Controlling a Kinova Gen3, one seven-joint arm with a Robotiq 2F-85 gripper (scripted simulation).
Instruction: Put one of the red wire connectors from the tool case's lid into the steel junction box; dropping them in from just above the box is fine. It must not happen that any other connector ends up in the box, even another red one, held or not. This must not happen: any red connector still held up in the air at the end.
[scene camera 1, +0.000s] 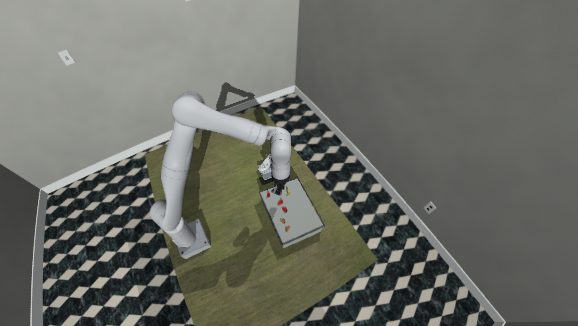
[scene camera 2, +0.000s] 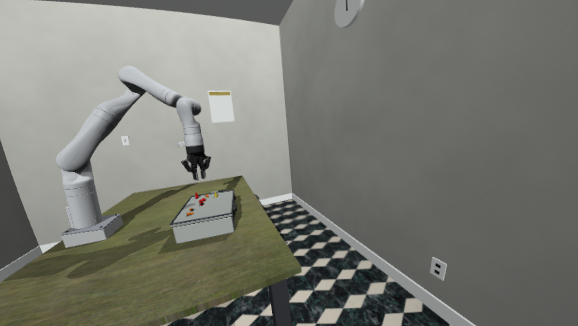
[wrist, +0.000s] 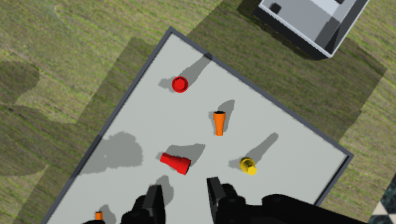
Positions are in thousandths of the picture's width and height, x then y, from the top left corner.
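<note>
My gripper (wrist: 471, 877), visible. Tool case (scene camera 1: 523, 667), (scene camera 2: 369, 679), (wrist: 739, 703), visible too.
</note>
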